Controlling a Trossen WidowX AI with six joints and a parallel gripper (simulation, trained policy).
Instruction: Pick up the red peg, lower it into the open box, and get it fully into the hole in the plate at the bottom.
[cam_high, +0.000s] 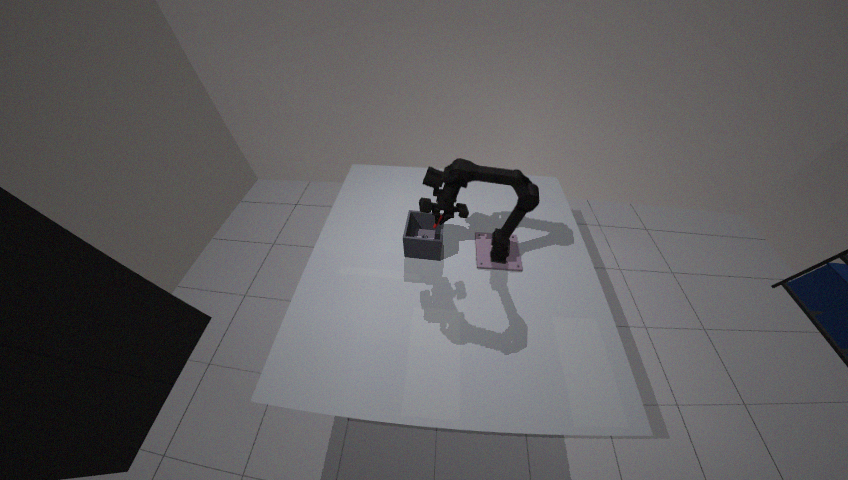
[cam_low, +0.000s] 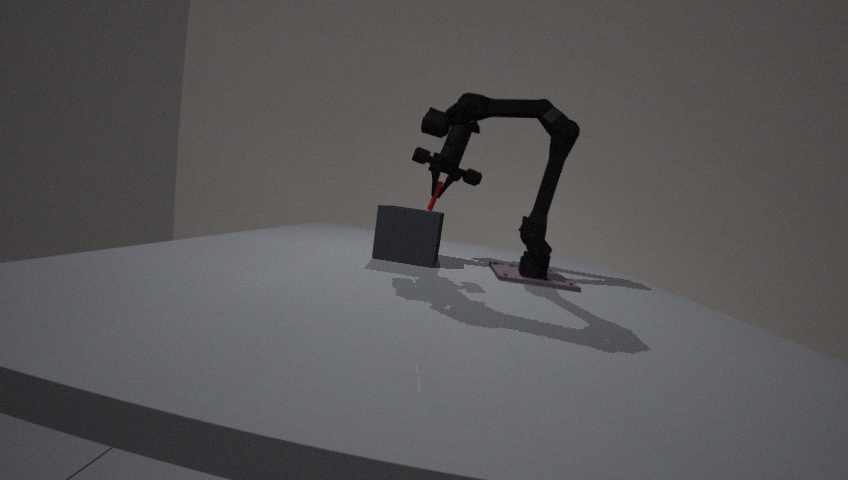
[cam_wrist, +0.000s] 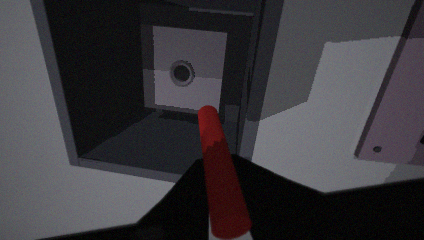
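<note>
Now: the plate 6 cm ahead of my gripper tip, 2 cm to the right of it and 13 cm below it. Round my gripper tip: red peg 1 cm to the right.
</note>
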